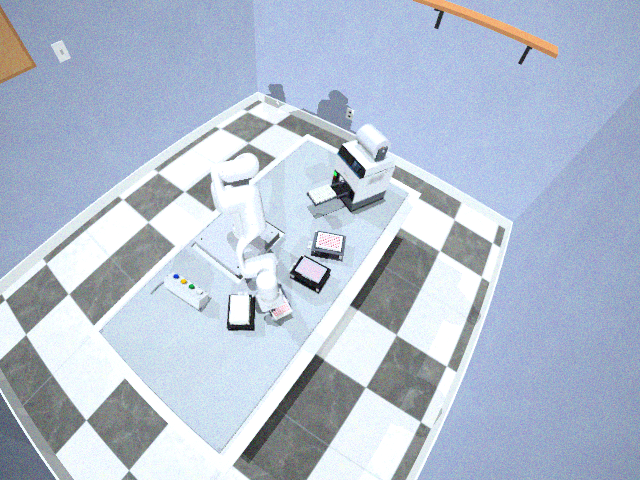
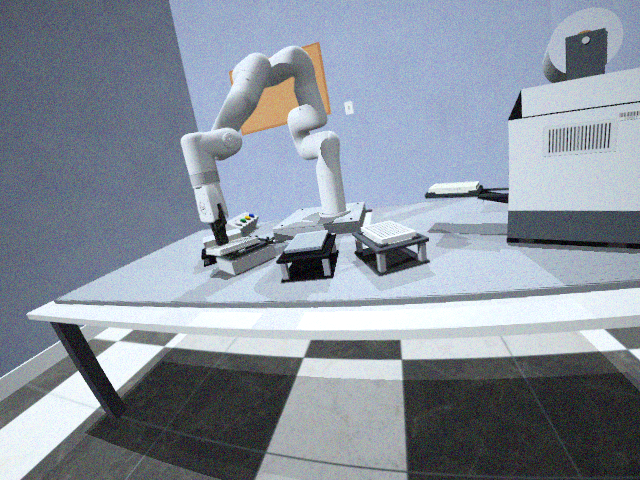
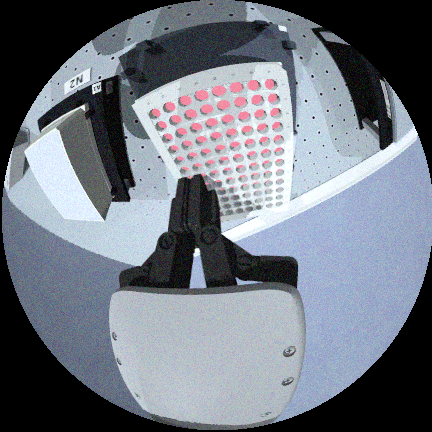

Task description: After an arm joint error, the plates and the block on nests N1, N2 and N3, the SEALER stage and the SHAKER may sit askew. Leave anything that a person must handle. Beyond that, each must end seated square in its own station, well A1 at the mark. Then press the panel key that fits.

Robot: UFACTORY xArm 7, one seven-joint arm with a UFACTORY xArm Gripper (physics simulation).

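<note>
My gripper [image 2: 221, 242] [image 3: 195, 188] is shut and empty, its tips at or just above one edge of a pink-welled plate [image 1: 281, 310] [image 2: 233, 247] [image 3: 224, 113]; contact is unclear. That plate sits turned on a low station [image 2: 247, 262] [image 3: 200, 49] with a dark top. Beside it, a plain white block [image 1: 239, 308] [image 3: 62, 175] is on black nest N2 [image 1: 240, 327] [image 3: 109, 131]. A lilac-topped plate [image 1: 311, 269] [image 2: 308, 241] sits on another black nest [image 1: 303, 281]. A red-dotted plate [image 1: 329, 241] [image 2: 388, 231] rests on a grey nest [image 2: 381, 262]. A white plate [image 1: 321, 194] [image 2: 454, 187] lies on the extended stage.
The large white machine [image 1: 379, 180] [image 2: 568, 180] stands at the table's far end, its stage extended. A panel [image 1: 199, 298] [image 2: 238, 223] with blue, yellow, green and white keys stands near the arm's base [image 2: 294, 223]. Nests flank the station under my gripper.
</note>
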